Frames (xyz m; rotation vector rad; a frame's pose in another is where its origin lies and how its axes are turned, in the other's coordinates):
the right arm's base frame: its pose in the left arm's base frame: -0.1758 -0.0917 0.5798 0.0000 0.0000 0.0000
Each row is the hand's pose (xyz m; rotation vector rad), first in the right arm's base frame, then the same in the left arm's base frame.
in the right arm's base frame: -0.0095 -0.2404 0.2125 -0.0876 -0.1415 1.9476
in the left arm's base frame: -0.1853 -0.3321 0.7923 -0.0876 -0.1415 1.9476
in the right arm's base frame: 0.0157 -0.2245 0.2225 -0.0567 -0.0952 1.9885
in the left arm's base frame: -0.1601 -0.3162 0.8023 -0.0567 -0.0952 1.9885
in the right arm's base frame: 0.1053 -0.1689 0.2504 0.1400 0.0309 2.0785
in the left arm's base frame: -0.0705 -0.2606 0.8302 0.1400 0.0309 2.0785
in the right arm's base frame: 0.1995 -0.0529 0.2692 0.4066 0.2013 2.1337
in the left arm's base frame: 0.0237 -0.1446 0.8490 0.4066 0.2013 2.1337
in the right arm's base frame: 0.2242 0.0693 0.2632 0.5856 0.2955 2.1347
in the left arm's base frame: 0.0484 -0.0224 0.8430 0.5856 0.2955 2.1347
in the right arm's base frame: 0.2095 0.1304 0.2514 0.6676 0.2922 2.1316
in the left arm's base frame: 0.0337 0.0387 0.8312 0.6676 0.2922 2.1316
